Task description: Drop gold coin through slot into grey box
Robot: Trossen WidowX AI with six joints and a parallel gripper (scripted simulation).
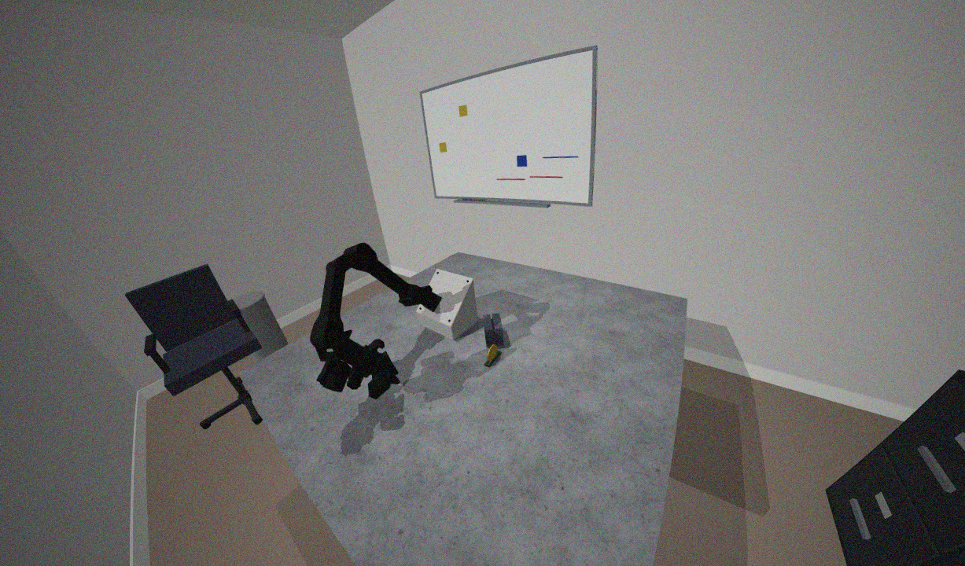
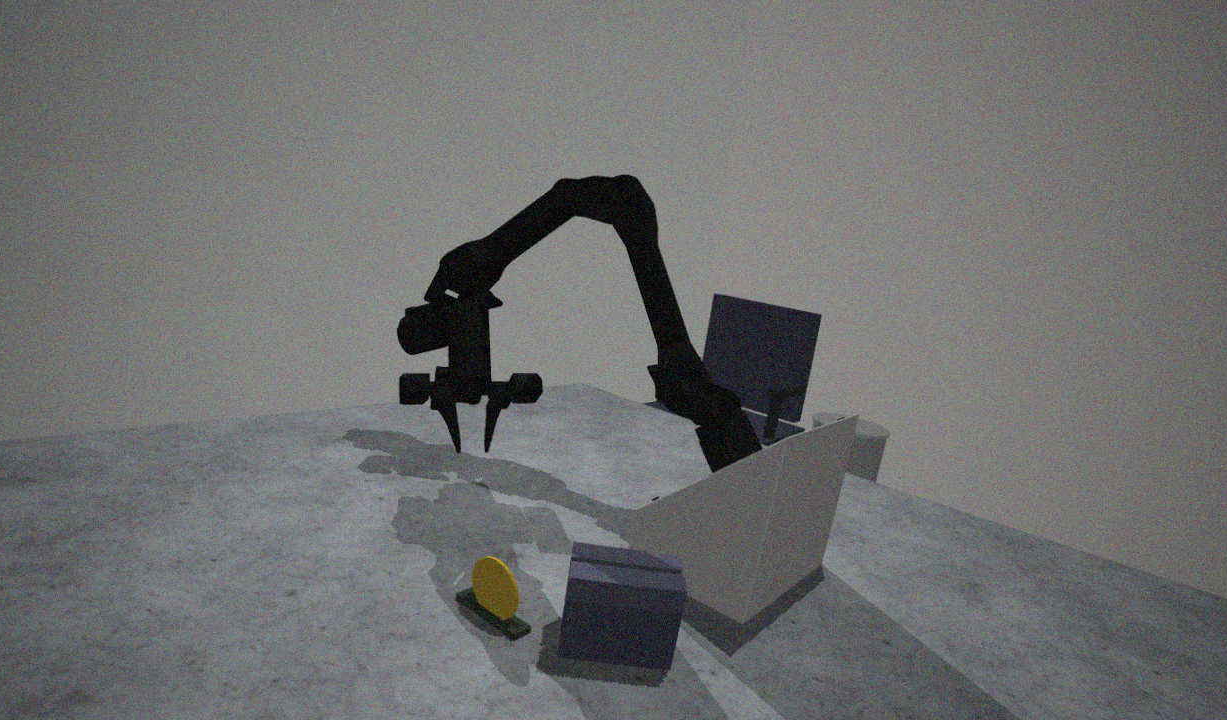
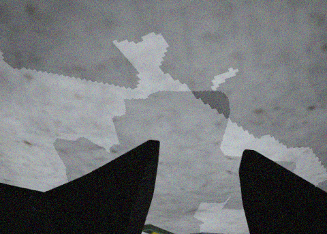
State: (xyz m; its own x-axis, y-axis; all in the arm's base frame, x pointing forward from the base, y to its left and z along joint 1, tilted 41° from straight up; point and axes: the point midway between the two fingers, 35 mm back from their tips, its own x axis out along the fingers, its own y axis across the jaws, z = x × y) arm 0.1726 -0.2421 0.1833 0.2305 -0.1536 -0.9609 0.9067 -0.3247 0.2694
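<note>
Now: the gold coin 14 cm ahead of my gripper tip, 27 cm to the left of it and 1 cm below it.
</note>
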